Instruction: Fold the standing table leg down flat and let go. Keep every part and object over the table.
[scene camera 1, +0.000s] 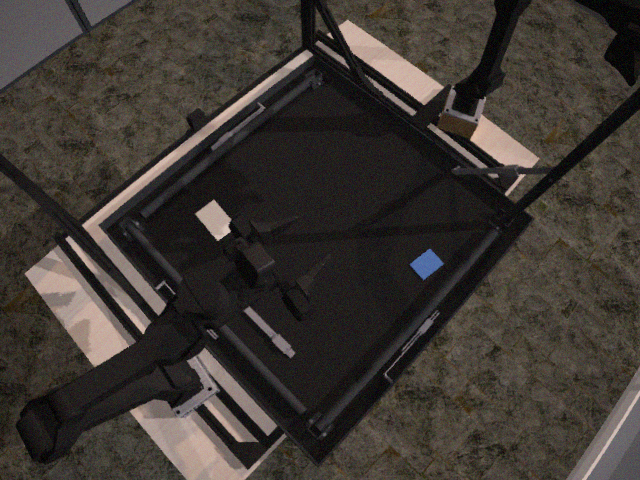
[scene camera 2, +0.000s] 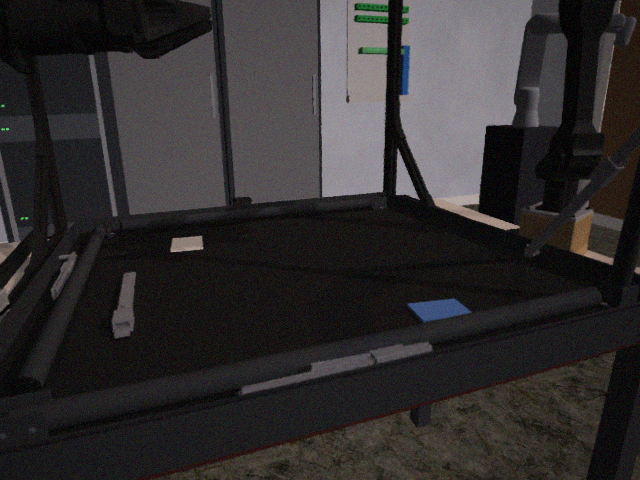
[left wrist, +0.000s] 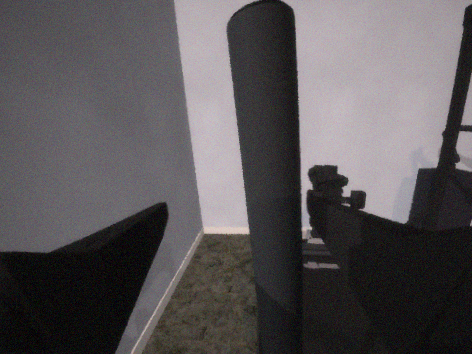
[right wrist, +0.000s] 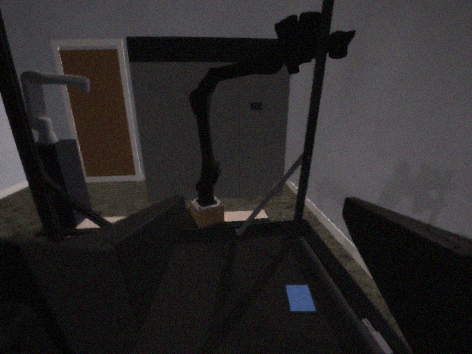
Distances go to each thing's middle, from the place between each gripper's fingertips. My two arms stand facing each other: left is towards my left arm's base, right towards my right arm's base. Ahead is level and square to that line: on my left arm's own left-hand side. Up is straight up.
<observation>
I see the blue square (scene camera 2: 427, 311) 55 cm below my left hand, 19 cm to the right of it and 12 cm behind it. Also, from my left hand: grey bar (scene camera 2: 123, 318) (56 cm to the right, 55 cm below, 31 cm behind); then white square (scene camera 1: 212, 215) (57 cm behind, 56 cm below, 46 cm to the right).
Right now the grey bar is 340 mm below my right hand, 140 mm to the right of it and 50 mm behind it. From my right hand the other things lie so: blue square: 340 mm below, 230 mm to the left, 150 mm ahead; white square: 360 mm below, 310 mm behind, 40 mm to the right.
</observation>
